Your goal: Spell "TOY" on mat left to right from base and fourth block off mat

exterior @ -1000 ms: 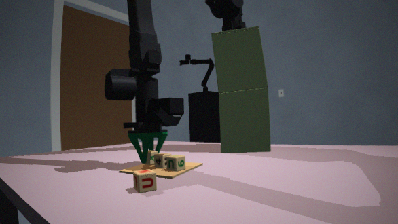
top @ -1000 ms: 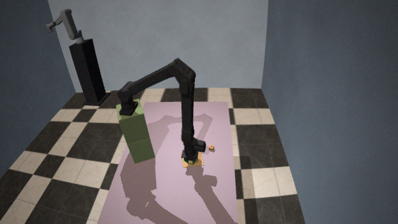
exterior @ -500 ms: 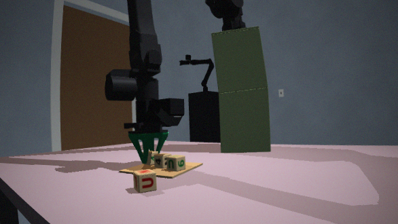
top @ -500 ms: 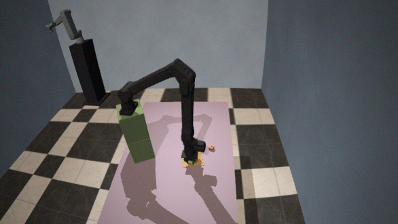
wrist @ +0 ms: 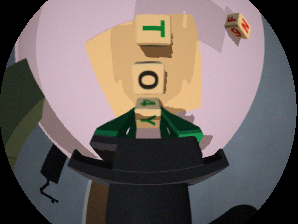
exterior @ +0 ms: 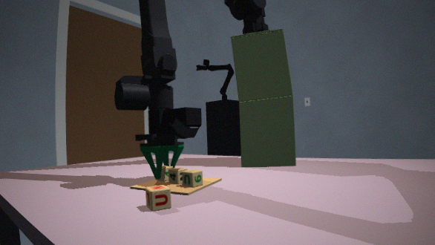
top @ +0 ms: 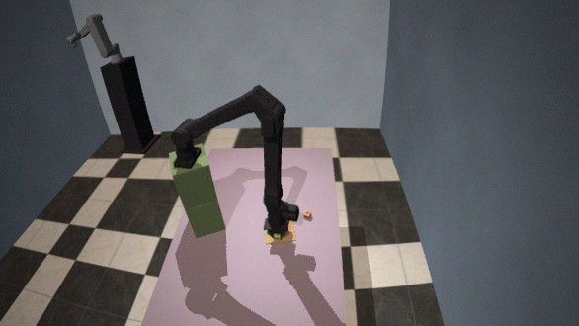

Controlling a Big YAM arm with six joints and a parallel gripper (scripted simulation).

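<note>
My gripper is now right at the letter block. The rest, counted from my hand: tan mat (5 cm to the left, 2 cm below); then black-lettered block (5 cm to the left).
</note>
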